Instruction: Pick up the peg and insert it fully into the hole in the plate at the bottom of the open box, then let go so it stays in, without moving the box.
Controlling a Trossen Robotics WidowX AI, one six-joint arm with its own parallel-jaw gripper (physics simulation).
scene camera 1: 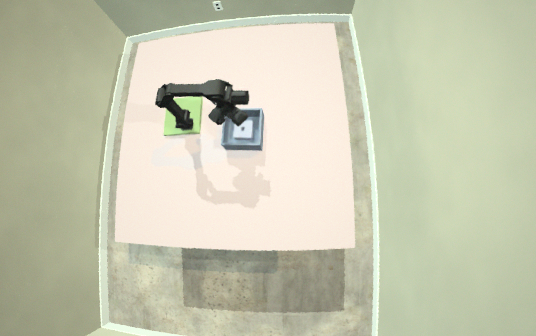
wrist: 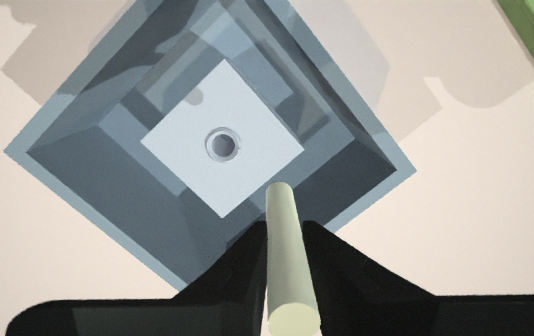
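Pixels of known places: gripper, between the fingertips: (scene camera 1: 232, 114) (wrist: 284, 231); arm's base, origin of its link: (scene camera 1: 187, 124).
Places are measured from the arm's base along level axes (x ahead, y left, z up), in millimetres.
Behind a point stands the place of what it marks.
My gripper (scene camera 1: 229, 116) @(z 159, x 290, y -21 mm) (wrist: 284, 231) @(z 159, x 290, y -21 mm) is shut on the pale green peg (wrist: 284, 250) @(z 176, x 289, y -24 mm), a round rod whose far end points down toward the box. The peg cannot be made out in the scene view. The open blue-grey box (scene camera 1: 242, 147) @(z 31, x 318, y -141 mm) (wrist: 100, 219) @(z 73, x 405, y -72 mm) stands upright below the gripper. The white square plate (scene camera 1: 243, 134) @(z 33, x 320, y -76 mm) (wrist: 225, 185) @(z 33, x 339, y -22 mm) lies on its floor, with the round hole (scene camera 1: 243, 128) @(z 14, x 315, y -38 mm) (wrist: 222, 145) at its middle. In the wrist view the peg's far end appears to the lower right of the hole, beside the plate's edge. The peg is out of the hole.
A green square mat (scene camera 1: 195, 109) @(z 3, x 39, y 84 mm) (wrist: 517, 22) @(z -18, x 69, y 56 mm) lies under the arm's base, left of the box in the scene view. The box's raised walls surround the plate. The arm reaches over the box's upper left side. The pale pink table top (scene camera 1: 305, 200) @(z -24, x 625, y -390 mm) bears the arm's shadow.
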